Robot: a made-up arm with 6 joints.
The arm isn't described. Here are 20 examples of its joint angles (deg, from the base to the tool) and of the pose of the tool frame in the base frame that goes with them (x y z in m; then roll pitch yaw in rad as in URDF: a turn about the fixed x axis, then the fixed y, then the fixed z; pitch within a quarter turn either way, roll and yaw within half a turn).
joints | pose
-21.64 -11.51 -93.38 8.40 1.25 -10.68 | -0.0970 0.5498 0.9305 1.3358 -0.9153 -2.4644
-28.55 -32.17 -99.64 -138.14 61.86 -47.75 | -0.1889 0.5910 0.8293 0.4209 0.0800 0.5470
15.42 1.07 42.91 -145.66 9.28 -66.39 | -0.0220 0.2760 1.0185 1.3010 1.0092 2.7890
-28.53 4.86 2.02 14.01 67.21 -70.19 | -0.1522 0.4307 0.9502 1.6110 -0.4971 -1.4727
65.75 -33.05 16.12 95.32 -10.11 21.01 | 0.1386 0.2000 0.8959 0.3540 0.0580 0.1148
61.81 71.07 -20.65 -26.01 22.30 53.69 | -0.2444 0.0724 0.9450 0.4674 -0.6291 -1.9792
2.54 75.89 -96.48 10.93 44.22 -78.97 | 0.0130 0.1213 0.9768 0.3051 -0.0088 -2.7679
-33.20 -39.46 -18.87 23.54 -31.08 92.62 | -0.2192 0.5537 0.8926 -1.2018 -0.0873 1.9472
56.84 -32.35 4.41 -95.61 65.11 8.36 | 0.1140 0.2367 0.8853 1.5431 -0.8150 1.3371
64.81 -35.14 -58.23 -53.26 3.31 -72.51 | 0.2398 0.1527 0.8697 2.4881 0.3879 2.1426
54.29 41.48 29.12 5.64 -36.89 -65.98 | -0.1920 0.1283 0.9971 2.3367 0.3314 -0.5197
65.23 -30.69 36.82 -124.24 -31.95 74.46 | 0.0894 0.2257 0.9089 2.9344 -0.9658 1.0859
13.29 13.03 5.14 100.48 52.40 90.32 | -0.0680 0.3278 1.0109 -1.3355 0.2787 2.3005
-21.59 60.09 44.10 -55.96 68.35 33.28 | -0.0114 0.1570 0.9119 0.5137 -0.6557 -0.7578
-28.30 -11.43 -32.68 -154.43 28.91 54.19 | -0.2138 0.4973 0.9362 0.3618 -0.7046 3.0096
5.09 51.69 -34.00 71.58 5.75 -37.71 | -0.1282 0.1944 1.0255 1.5302 0.1123 -0.3921
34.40 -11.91 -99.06 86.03 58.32 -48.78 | 0.1741 0.3289 0.8812 0.6401 -1.0448 -2.5362
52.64 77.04 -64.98 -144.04 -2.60 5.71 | -0.1985 0.0459 0.9805 0.4157 -1.1561 1.8870
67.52 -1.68 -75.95 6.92 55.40 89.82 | 0.1211 0.1629 0.9983 -1.8372 -0.0082 -1.7549
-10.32 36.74 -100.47 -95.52 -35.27 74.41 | -0.0657 0.3534 1.0706 -1.7161 -1.2117 -0.7073
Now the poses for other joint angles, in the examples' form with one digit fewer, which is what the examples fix.
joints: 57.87 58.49 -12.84 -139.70 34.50 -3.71
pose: -0.193 0.097 0.953 -0.085 -0.617 2.215
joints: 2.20 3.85 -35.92 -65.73 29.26 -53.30
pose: -0.035 0.381 0.997 1.553 0.103 2.896
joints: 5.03 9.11 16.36 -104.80 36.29 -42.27
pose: -0.045 0.292 0.994 1.201 0.152 3.059
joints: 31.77 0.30 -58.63 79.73 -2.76 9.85
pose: 0.061 0.356 0.978 0.387 -0.553 -0.764
